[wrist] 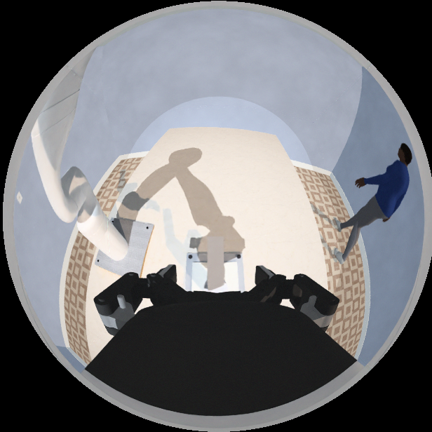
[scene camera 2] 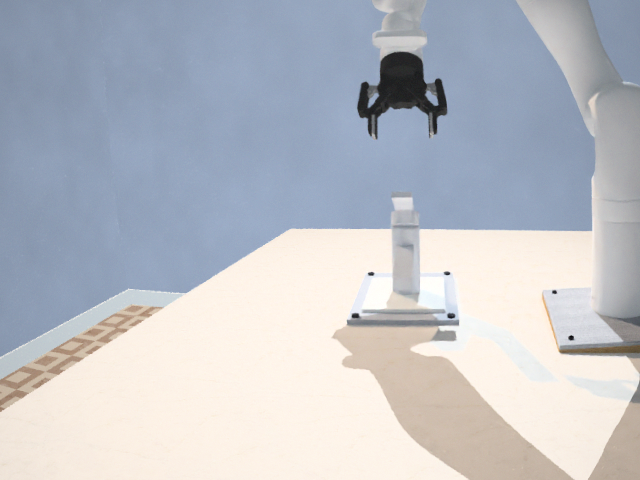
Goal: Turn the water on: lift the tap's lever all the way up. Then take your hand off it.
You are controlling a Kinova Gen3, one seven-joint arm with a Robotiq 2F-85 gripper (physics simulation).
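Places are measured from the arm's base along level axes (x right, y ahead, z up), in centimetres.
Pixels of known places: gripper, fingertip midpoint: [scene camera 2: 402, 136]; arm's base, origin of the base link: [scene camera 2: 619, 305].
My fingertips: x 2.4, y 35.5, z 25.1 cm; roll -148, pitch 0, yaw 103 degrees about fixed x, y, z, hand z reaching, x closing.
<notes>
Ahead of a thing's pixels: the offset from my fingertips to its top centre. "*": to the spot under its first point.
The pale grey tap {* dx -7.9, dy -2.2, dz -18.7 cm} [scene camera 2: 405, 263] [wrist: 216, 252] stands upright on its square base plate {* dx -11.5, dy -2.7, dz -26.6 cm} [scene camera 2: 402, 321] [wrist: 242, 275]. Its lever {dx -3.9, dy -0.8, dz -7.7 cm} [scene camera 2: 402, 201] shows in the scene view at the top of the tap, slanting up above the body. In the wrist view the lever is hard to tell from the rest of the tap. My gripper [scene camera 2: 402, 136] [wrist: 215, 274] is wide open with nothing between its fingers. It hangs above the lever, pointing down, with a clear gap between the fingertips and the lever.
My arm's base plate [scene camera 2: 576, 330] [wrist: 140, 247] is bolted to the table to the right of the tap in the scene view. A person in a blue top [wrist: 392, 190] stands beyond the table's edge in the wrist view. The arm's shadow falls across the table.
</notes>
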